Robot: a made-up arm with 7 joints.
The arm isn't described. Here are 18 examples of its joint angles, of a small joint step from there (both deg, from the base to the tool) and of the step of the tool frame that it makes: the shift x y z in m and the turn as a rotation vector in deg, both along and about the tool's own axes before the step.
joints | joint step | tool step
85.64 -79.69 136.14 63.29 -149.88 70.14 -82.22 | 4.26 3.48 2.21 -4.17 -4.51 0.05 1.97 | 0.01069 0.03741 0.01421 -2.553 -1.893 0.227
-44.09 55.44 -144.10 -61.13 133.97 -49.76 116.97 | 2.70 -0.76 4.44 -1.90 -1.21 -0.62 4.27 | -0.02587 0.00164 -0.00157 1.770 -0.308 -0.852
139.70 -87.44 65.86 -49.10 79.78 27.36 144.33 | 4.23 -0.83 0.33 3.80 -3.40 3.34 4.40 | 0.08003 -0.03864 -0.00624 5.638 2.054 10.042
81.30 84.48 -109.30 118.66 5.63 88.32 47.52 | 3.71 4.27 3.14 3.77 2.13 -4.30 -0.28 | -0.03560 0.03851 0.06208 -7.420 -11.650 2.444
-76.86 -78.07 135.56 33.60 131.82 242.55 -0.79 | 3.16 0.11 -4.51 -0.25 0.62 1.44 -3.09 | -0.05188 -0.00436 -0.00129 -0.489 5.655 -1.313
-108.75 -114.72 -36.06 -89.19 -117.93 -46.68 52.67 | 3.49 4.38 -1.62 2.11 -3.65 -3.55 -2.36 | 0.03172 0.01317 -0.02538 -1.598 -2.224 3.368
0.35 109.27 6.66 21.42 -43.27 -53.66 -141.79 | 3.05 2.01 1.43 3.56 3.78 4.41 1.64 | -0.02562 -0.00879 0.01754 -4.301 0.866 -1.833
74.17 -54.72 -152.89 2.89 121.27 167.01 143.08 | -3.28 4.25 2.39 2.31 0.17 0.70 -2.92 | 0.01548 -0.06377 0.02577 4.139 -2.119 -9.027
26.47 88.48 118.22 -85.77 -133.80 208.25 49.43 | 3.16 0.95 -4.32 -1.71 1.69 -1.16 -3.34 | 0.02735 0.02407 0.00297 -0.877 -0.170 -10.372
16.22 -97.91 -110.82 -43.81 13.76 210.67 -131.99 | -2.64 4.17 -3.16 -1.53 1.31 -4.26 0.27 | -0.04425 0.00298 0.00496 3.154 6.473 1.036
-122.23 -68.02 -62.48 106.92 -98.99 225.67 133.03 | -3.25 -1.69 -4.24 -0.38 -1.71 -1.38 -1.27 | -0.00670 0.01381 -0.03707 -2.745 5.922 1.776
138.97 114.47 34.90 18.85 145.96 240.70 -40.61 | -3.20 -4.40 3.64 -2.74 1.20 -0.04 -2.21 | -0.03365 -0.00111 0.00380 -1.531 0.549 -8.542
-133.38 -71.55 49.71 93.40 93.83 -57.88 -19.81 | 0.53 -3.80 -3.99 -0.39 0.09 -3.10 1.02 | -0.02351 -0.00058 -0.04012 2.938 1.832 -0.202
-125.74 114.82 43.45 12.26 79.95 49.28 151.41 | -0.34 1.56 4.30 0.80 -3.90 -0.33 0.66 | 0.00885 0.02345 0.01742 -1.648 1.994 0.416
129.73 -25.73 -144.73 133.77 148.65 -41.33 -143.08 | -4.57 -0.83 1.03 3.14 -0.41 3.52 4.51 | 0.00354 -0.00056 -0.04097 -4.967 -6.975 3.379
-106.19 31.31 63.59 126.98 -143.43 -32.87 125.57 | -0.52 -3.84 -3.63 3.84 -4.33 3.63 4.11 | -0.05130 0.01261 -0.02562 7.140 -3.576 0.058
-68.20 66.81 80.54 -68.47 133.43 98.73 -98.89 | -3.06 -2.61 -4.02 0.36 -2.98 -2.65 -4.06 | -0.02206 0.03121 -0.02425 4.142 -3.843 -11.502
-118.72 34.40 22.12 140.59 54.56 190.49 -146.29 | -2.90 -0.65 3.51 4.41 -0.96 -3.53 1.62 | -0.00958 -0.00450 -0.00561 1.043 7.295 -2.701
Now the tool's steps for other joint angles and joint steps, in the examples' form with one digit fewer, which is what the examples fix.
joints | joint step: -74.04 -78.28 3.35 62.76 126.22 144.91 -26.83 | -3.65 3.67 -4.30 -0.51 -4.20 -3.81 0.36
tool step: 0.0578 -0.0426 0.0250 6.73 2.17 3.84
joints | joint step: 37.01 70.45 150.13 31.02 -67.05 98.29 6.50 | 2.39 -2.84 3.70 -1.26 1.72 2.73 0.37
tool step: 0.0404 0.0486 -0.0374 -3.23 7.71 5.08
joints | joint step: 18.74 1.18 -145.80 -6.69 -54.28 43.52 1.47 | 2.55 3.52 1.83 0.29 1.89 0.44 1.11
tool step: -0.0382 -0.0094 0.0453 5.03 -3.61 4.43
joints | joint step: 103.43 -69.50 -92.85 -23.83 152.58 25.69 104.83 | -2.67 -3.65 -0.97 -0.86 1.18 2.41 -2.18
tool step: 0.0694 0.0067 -0.0096 2.00 0.58 2.24
